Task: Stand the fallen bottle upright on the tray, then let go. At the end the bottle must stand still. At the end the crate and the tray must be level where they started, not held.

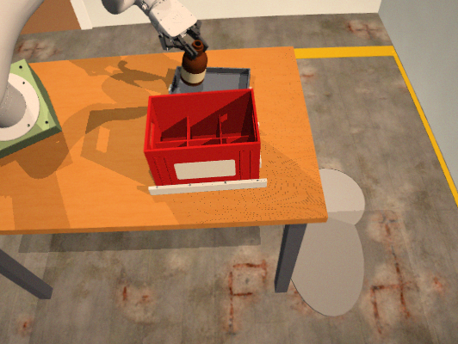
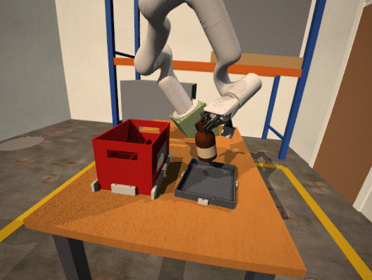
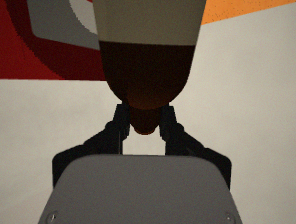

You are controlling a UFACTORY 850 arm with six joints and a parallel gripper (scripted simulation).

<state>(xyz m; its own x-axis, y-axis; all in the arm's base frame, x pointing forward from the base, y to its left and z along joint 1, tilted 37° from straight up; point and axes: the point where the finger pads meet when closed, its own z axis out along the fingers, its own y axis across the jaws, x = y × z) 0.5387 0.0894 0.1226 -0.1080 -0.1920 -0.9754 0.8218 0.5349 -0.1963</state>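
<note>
The brown bottle lies 50 mm below my hand, 10 mm to the left of it and 10 mm behind it. Round my hand: red crate 230 mm to the right, 120 mm below, 40 mm behind; grey tray 190 mm below, 30 mm to the left, 30 mm ahead.
</note>
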